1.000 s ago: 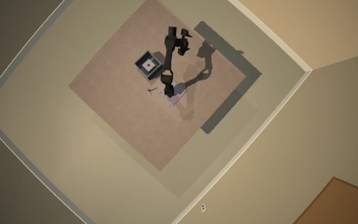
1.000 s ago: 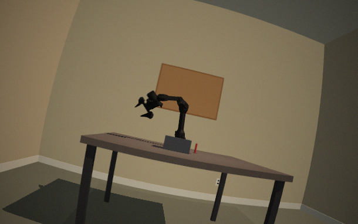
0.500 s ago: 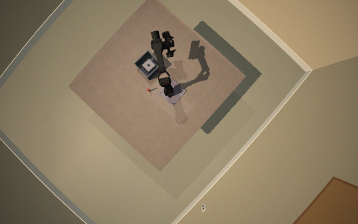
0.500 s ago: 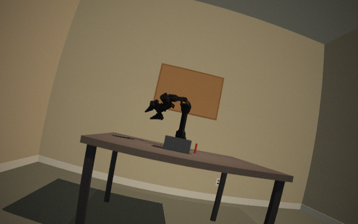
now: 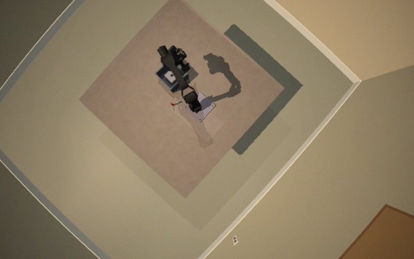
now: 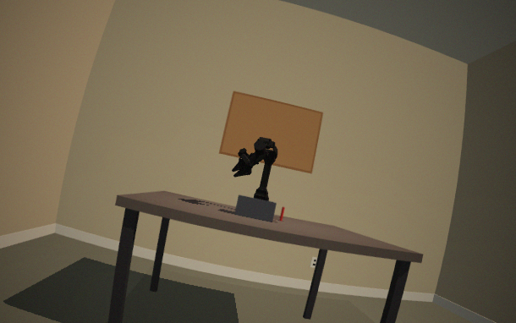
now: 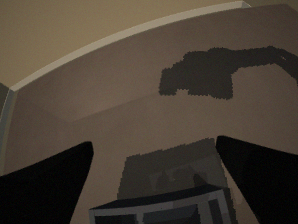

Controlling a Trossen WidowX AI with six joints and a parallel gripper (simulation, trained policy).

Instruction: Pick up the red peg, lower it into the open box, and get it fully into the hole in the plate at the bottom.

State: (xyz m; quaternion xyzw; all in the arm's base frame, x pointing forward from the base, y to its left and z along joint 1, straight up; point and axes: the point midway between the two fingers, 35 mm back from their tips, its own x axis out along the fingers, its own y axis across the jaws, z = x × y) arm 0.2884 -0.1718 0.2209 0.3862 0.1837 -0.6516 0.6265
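The red peg is 130 mm behind my gripper tip, 320 mm to the left of it and 160 mm below it. Also, from my gripper tip: plate 40 mm ahead, 150 mm to the left, 150 mm below; dark box 40 mm ahead, 150 mm to the left, 170 mm below.
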